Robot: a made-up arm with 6 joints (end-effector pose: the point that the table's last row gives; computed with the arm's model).
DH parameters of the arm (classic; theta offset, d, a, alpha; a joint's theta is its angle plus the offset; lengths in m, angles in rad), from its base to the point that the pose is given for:
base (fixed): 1.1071 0 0.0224 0
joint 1: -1.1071 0.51 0 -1.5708
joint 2: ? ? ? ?
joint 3: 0.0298 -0.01 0 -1.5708
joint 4: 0 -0.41 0 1.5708
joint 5: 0 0.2 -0.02 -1.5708
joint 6: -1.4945 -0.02 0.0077 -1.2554
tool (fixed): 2.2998 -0.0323 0 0
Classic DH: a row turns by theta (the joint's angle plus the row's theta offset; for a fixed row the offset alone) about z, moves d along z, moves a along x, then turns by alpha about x.
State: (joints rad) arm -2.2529 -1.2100 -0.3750 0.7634 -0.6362 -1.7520
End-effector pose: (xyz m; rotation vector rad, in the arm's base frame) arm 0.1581 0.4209 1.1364 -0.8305 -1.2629 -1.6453
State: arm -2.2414 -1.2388 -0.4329 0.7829 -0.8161 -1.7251
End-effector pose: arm 0.1556 0.4245 1.1078 -0.7277 -1.2497 -1.8589
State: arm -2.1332 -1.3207 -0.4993 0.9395 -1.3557 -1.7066
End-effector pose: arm 0.1570 0.4741 1.0604 -0.5185 -1.2122 -2.3756
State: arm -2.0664 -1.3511 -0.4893 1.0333 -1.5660 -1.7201
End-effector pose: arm 0.1566 0.5063 1.0519 -0.4903 -1.2320 -2.5400
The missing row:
joint 2: -1.541 0 0.6703 3.1416
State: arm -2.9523 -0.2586 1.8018 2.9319 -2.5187 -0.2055
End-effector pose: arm 0.3801 -0.1272 1.4679 0.3848 1.1137 0.9303
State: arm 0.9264 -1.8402 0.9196 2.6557 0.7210 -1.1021
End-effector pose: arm -0.7880 -0.7732 0.4356 -1.1955 -1.6947 -0.6622
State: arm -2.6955 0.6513 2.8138 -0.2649 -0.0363 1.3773
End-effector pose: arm -0.2974 0.1045 1.4384 2.0096 -1.2656 1.3268
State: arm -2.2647 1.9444 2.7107 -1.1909 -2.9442 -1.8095
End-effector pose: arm -0.6762 -0.6992 0.3994 2.3123 -0.2642 -1.4574
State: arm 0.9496 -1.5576 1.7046 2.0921 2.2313 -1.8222
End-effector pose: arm -0.7099 -0.7689 0.3631 -2.2885 -1.6813 0.4570
